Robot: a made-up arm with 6 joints. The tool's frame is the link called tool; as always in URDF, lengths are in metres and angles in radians. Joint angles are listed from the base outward. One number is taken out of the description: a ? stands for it. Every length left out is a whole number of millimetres.
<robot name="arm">
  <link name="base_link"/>
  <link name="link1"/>
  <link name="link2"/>
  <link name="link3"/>
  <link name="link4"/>
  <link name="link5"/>
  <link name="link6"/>
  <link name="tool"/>
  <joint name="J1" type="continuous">
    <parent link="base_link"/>
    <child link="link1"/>
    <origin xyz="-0.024 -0.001 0.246" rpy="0 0 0"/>
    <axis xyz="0 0 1"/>
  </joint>
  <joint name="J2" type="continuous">
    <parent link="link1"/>
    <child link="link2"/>
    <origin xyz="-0.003 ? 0" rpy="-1.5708 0 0"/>
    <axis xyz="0 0 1"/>
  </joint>
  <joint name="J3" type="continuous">
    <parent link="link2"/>
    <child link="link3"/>
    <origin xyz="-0.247 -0.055 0" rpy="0 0 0"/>
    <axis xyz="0 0 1"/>
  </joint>
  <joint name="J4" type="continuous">
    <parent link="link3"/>
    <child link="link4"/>
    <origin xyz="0.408 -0.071 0" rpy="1.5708 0 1.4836"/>
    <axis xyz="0 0 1"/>
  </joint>
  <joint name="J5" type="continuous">
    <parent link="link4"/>
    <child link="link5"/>
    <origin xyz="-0.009 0.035 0" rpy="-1.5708 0 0"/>
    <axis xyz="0 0 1"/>
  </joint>
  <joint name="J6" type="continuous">
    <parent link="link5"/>
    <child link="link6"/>
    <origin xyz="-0.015 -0.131 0" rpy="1.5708 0 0"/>
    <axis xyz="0 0 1"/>
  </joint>
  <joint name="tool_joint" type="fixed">
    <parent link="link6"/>
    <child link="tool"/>
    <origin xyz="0.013 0.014 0" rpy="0 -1.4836 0"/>
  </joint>
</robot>
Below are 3 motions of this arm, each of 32 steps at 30 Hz.
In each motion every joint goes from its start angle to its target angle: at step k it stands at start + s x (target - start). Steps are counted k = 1, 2, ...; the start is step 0. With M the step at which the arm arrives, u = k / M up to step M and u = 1 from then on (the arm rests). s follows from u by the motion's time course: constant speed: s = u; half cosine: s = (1 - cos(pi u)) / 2; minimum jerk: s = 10 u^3 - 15 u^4 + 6 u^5.
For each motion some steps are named. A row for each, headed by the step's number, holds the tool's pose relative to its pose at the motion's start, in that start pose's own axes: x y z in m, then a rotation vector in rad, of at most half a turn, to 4 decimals.
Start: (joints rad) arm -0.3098 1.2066 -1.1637 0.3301 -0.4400 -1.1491
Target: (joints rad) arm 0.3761 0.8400 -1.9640 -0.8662 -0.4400 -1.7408
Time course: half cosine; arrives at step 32
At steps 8, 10, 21, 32:
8: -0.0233 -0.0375 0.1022 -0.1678 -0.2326 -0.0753
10: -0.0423 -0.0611 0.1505 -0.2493 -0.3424 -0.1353
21: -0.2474 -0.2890 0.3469 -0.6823 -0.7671 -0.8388
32: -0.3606 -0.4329 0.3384 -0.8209 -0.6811 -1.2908

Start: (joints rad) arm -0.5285 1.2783 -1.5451 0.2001 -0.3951 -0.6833
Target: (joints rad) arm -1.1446 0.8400 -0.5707 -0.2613 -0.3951 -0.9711
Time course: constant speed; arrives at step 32
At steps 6, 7, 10, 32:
6: -0.0198 -0.0224 -0.0661 -0.2128 0.1069 -0.0171
7: -0.0241 -0.0265 -0.0769 -0.2472 0.1256 -0.0188
10: -0.0389 -0.0391 -0.1092 -0.3482 0.1830 -0.0216
32: -0.2236 -0.1287 -0.3137 -0.9730 0.6576 0.0639

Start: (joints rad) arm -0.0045 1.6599 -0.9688 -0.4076 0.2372 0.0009
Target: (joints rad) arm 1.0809 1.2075 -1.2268 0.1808 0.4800 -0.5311
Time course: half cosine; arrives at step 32
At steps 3, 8, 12, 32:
3: -0.0071 0.0086 0.0088 -0.0156 -0.0165 0.0100
8: -0.0541 0.0609 0.0546 -0.1047 -0.1130 0.0742
12: -0.1286 0.1311 0.0985 -0.2170 -0.2402 0.1734
32: -0.5546 0.3303 0.0723 -0.6676 -0.7893 0.7834

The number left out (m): 0.029
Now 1 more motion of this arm.
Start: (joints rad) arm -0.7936 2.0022 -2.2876 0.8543 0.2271 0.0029
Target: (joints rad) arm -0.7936 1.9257 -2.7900 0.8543 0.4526 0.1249
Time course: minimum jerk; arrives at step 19
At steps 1, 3, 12, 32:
1: -0.0001 0.0003 0.0002 0.0000 -0.0002 0.0006
3: -0.0033 0.0077 0.0050 -0.0005 -0.0047 0.0131
12: -0.1175 0.1738 0.0986 -0.0357 -0.1005 0.3081
32: -0.1764 0.2282 0.1216 -0.0611 -0.1317 0.4147

